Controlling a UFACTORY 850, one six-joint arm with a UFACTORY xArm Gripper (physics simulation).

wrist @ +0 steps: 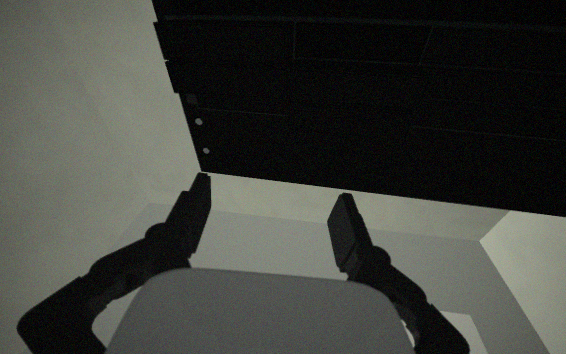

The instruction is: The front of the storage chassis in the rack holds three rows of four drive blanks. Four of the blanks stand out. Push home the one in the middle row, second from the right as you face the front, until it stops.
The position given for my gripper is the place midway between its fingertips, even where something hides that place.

I see my gripper (274,198) and a black rack (453,108).
